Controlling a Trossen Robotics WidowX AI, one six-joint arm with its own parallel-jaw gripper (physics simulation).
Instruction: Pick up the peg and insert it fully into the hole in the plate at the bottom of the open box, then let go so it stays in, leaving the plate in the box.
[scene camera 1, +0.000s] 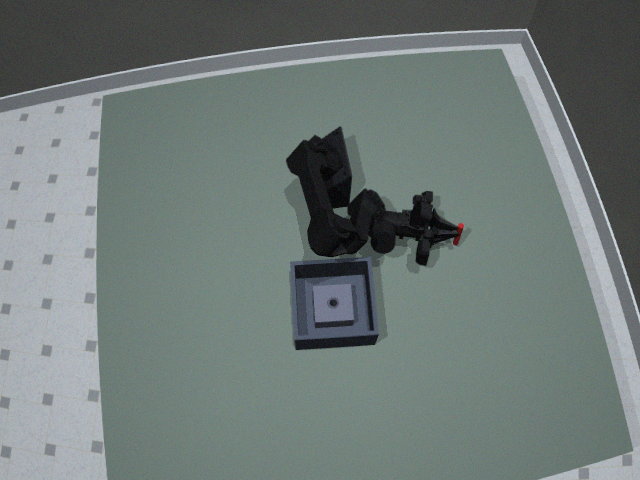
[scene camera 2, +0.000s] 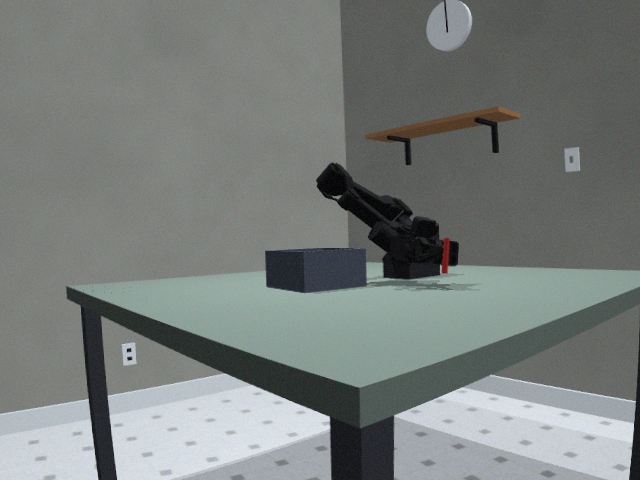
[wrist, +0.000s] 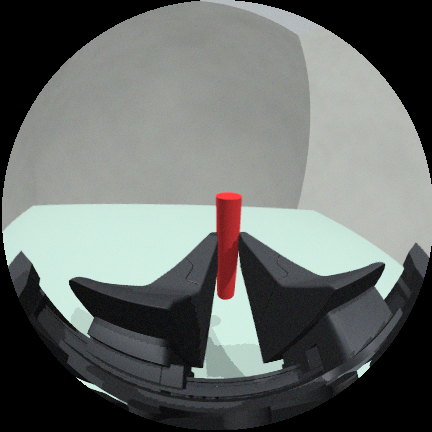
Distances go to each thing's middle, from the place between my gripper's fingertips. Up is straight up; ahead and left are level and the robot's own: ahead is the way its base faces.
Now: hand 10 mm above the red peg (wrist: 228, 204). Also, from my hand: blue-grey box (scene camera 1: 358, 272) 350 mm to the right, 70 mm ahead, 40 mm below; then pale square plate (scene camera 1: 340, 296) 350 mm to the right, 70 mm ahead, 60 mm below.
